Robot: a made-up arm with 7 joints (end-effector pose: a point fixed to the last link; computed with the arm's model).
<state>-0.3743 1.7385 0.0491 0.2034 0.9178 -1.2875 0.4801</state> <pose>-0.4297 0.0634 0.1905 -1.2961 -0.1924 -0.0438</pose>
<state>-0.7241 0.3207 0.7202 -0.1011 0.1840 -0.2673 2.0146</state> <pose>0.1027 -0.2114 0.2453 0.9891 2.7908 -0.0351</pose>
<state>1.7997 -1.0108 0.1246 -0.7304 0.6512 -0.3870 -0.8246</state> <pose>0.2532 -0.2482 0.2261 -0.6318 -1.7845 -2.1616</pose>
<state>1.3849 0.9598 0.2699 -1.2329 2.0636 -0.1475 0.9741</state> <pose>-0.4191 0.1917 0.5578 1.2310 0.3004 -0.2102</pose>
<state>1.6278 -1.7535 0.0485 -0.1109 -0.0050 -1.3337 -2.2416</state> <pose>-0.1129 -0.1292 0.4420 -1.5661 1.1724 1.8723</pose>
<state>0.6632 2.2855 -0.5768 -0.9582 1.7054 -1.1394 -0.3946</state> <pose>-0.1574 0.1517 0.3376 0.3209 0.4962 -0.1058</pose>
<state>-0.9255 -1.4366 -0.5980 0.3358 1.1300 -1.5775 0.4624</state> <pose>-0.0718 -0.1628 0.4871 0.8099 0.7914 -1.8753</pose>
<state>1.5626 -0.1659 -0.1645 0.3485 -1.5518 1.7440 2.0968</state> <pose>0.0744 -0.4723 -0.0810 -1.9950 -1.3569 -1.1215</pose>
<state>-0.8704 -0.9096 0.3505 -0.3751 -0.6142 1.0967 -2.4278</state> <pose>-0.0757 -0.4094 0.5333 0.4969 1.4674 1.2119</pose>
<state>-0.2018 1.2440 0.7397 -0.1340 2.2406 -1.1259 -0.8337</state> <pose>-0.4809 0.1572 0.2871 -1.9328 0.2654 0.4682</pose>
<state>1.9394 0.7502 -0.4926 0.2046 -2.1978 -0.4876 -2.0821</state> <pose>0.2569 -0.2458 0.4226 0.2633 -0.2388 2.6891</pose>
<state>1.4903 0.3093 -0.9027 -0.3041 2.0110 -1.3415 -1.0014</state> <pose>0.1287 -0.2362 0.4045 1.0300 1.0074 2.0266</pose>
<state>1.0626 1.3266 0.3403 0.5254 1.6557 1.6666 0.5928</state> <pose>-0.4385 0.4739 0.3363 0.2999 0.2961 -0.4384</pose>
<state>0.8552 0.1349 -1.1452 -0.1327 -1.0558 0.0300 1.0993</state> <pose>-0.5634 -0.0255 0.5929 -0.9816 0.8679 0.2691</pose>
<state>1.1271 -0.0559 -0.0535 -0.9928 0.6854 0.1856 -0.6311</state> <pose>0.1133 -0.1142 0.4609 0.6735 2.7685 0.4537</pose>
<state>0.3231 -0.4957 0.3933 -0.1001 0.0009 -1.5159 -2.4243</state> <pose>-0.1238 0.1527 0.2611 -1.3641 1.5369 -0.8340</pose>
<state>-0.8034 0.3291 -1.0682 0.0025 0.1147 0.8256 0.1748</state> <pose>-0.5890 0.1928 0.3056 0.9672 -0.0079 -0.3612</pose>
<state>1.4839 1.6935 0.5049 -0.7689 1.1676 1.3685 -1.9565</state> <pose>-0.0424 -0.1964 0.1265 2.1920 1.7276 -0.9752</pose>
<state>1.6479 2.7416 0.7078 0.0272 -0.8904 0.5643 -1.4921</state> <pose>0.0580 0.2693 -0.1670 -0.8096 -0.7269 -1.4913</pose>
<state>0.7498 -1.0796 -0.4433 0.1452 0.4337 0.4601 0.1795</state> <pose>-0.1930 -0.5954 0.4931 0.8932 1.0926 1.3015</pose>
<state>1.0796 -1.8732 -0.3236 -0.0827 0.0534 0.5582 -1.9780</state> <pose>0.0295 0.0629 0.2555 0.8444 -1.7845 -1.4669</pose>
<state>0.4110 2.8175 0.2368 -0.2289 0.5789 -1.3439 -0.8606</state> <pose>0.3587 0.0305 0.1736 -0.2276 1.9845 -1.8186</pose>
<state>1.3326 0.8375 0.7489 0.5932 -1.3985 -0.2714 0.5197</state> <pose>-0.1632 0.0357 0.0219 -1.2600 -0.7863 -0.9980</pose>
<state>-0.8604 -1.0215 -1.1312 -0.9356 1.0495 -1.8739 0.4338</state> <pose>0.0445 -0.3728 0.2292 -0.3089 0.5408 3.0566</pose>
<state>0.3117 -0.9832 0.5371 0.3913 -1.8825 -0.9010 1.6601</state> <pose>-0.2483 -0.2958 -0.1683 -0.4606 -1.2696 -0.2172</pose>
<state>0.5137 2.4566 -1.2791 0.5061 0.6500 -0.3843 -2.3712</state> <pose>0.2294 -0.3445 0.1610 1.9729 2.1814 -0.5871</pose>
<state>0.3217 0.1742 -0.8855 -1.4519 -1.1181 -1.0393 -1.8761</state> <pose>-0.5768 -0.1856 0.1031 1.0444 -1.1657 0.5549</pose>
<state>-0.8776 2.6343 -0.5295 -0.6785 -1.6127 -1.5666 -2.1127</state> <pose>0.0401 0.2045 0.1547 -0.9708 -1.5391 -1.3009</pose>
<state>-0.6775 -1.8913 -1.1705 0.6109 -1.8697 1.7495 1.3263</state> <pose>0.0422 0.1772 0.3665 0.9026 -1.9035 -0.8342</pose>
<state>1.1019 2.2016 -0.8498 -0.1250 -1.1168 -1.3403 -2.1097</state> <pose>-0.3609 -0.0864 0.1020 -0.9447 -0.7042 0.9113</pose>
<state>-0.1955 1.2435 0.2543 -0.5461 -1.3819 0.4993 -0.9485</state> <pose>-0.2014 0.0382 0.5551 1.5114 -0.2774 -2.3357</pose>
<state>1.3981 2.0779 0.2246 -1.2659 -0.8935 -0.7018 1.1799</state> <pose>-0.1292 0.5111 -0.0226 -1.5788 1.7511 -1.1681</pose>
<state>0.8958 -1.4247 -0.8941 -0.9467 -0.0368 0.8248 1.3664</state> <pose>-0.2742 -0.6366 0.5417 -0.1269 0.7911 1.2460</pose>
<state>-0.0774 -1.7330 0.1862 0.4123 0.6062 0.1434 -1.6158</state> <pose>-0.2177 -0.4558 0.6053 -1.2617 0.4837 1.9933</pose>
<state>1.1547 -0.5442 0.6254 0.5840 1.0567 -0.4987 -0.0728</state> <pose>-0.2149 -0.4708 0.2346 0.0317 -0.5975 1.5752</pose>
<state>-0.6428 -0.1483 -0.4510 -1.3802 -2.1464 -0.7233 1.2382</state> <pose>-0.7782 -0.0520 0.1889 -1.9056 0.6472 -0.1595</pose>
